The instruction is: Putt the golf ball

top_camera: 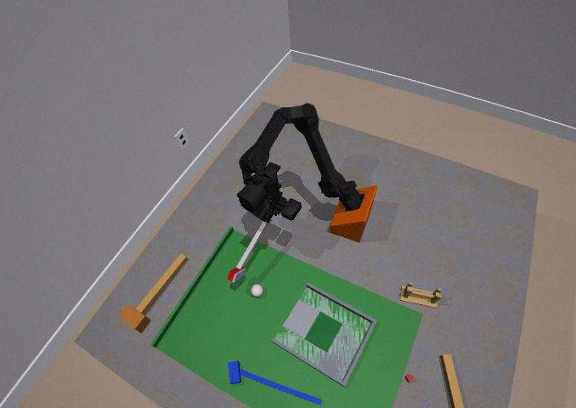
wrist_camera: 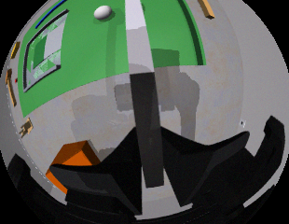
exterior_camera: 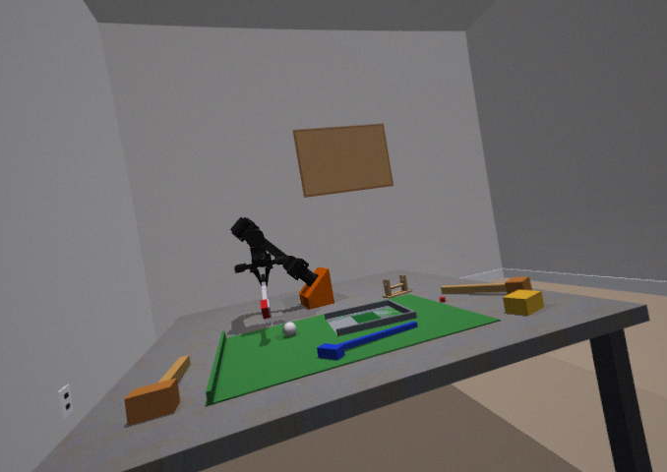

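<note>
Right now my gripper tip is 12 cm short of the red putter, 1 cm to the left of it and 1 cm above it. The rest, counted from my gripper tip: blue putter: 47 cm ahead, 20 cm to the left, 13 cm below; then white golf ball: 23 cm ahead, 12 cm below, 3 cm to the left; then green mat: 31 cm ahead, 18 cm to the left, 14 cm below.
</note>
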